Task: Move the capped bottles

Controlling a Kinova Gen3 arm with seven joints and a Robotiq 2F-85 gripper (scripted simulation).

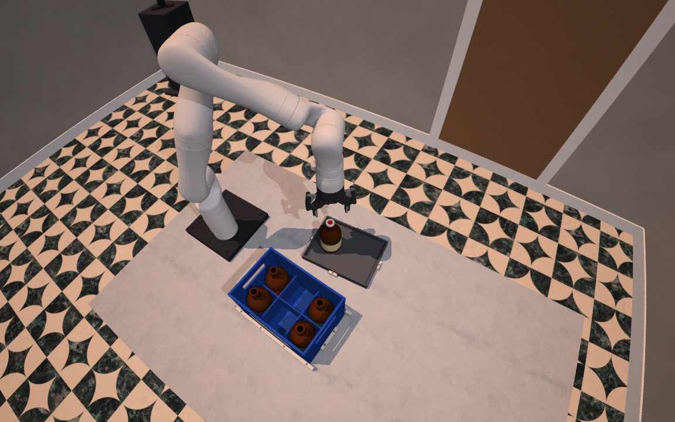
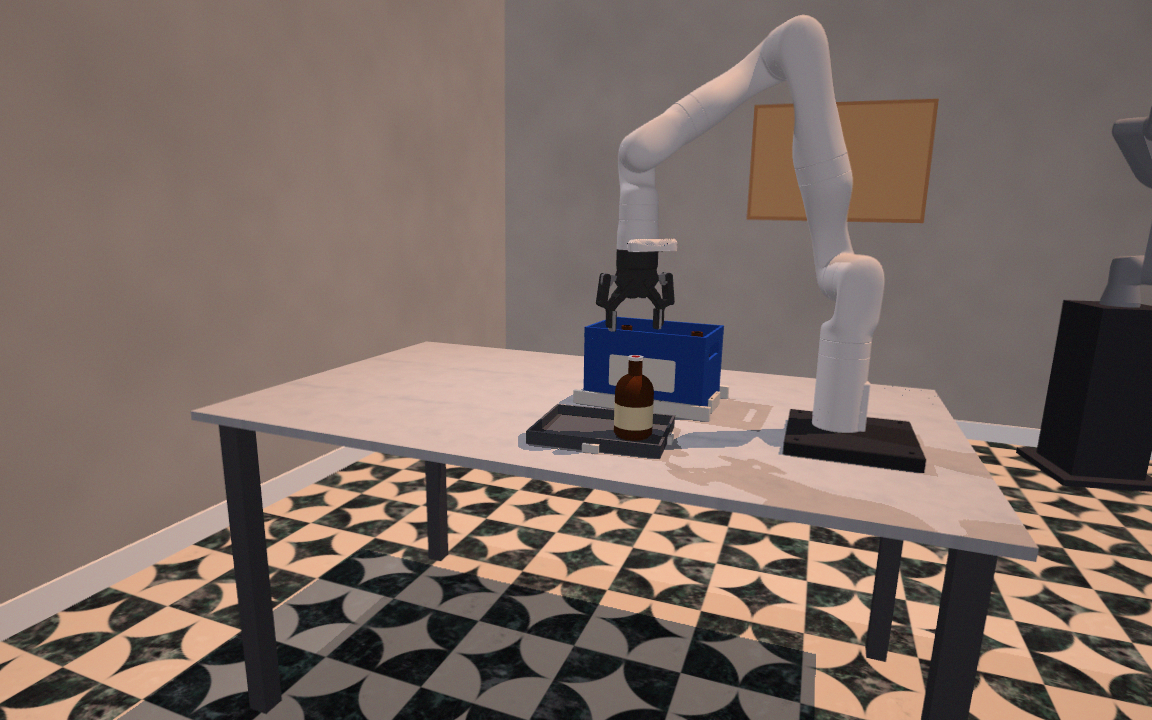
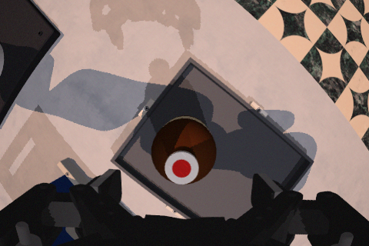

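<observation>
Right now the brown capped bottle is 130 mm below my hand. Round my hand: dark tray: 200 mm below, 50 mm ahead, 10 mm to the right; blue crate: 280 mm to the right, 130 mm below, 30 mm behind.
</observation>
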